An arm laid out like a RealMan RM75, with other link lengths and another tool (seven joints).
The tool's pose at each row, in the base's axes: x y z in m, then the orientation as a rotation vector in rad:
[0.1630, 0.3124, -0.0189, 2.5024, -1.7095, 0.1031]
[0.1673, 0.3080, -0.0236, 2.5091, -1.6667, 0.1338]
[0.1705, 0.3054, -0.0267, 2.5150, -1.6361, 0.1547]
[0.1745, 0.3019, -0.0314, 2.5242, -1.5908, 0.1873]
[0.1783, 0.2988, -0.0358, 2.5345, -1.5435, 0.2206]
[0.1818, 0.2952, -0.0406, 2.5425, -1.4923, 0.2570]
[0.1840, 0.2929, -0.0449, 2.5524, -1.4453, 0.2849]
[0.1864, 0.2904, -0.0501, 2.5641, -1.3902, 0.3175]
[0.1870, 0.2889, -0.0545, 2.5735, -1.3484, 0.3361]
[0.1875, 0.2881, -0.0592, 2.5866, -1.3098, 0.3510]
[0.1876, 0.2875, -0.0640, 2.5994, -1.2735, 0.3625]
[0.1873, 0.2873, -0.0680, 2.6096, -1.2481, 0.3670]
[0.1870, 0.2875, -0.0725, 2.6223, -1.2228, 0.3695]
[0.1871, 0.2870, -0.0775, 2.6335, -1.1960, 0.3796]
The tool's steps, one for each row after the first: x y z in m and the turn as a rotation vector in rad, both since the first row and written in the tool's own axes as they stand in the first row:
[0.0051, -0.0027, 0.0052, -0.0010, 0.0275, -0.0253]
[0.0083, -0.0049, 0.0086, -0.0009, 0.0458, -0.0439]
[0.0124, -0.0076, 0.0137, 0.0011, 0.0734, -0.0718]
[0.0162, -0.0102, 0.0184, 0.0042, 0.1010, -0.1014]
[0.0202, -0.0124, 0.0236, 0.0067, 0.1323, -0.1326]
[0.0226, -0.0139, 0.0282, 0.0092, 0.1564, -0.1625]
[0.0252, -0.0155, 0.0336, 0.0134, 0.1841, -0.1978]
[0.0263, -0.0157, 0.0382, 0.0147, 0.2014, -0.2252]
[0.0266, -0.0162, 0.0429, 0.0186, 0.2136, -0.2520]
[0.0267, -0.0163, 0.0478, 0.0219, 0.2232, -0.2775]
[0.0263, -0.0161, 0.0518, 0.0236, 0.2274, -0.2960]
[0.0254, -0.0162, 0.0562, 0.0264, 0.2290, -0.3151]
[0.0254, -0.0163, 0.0612, 0.0316, 0.2354, -0.3344]

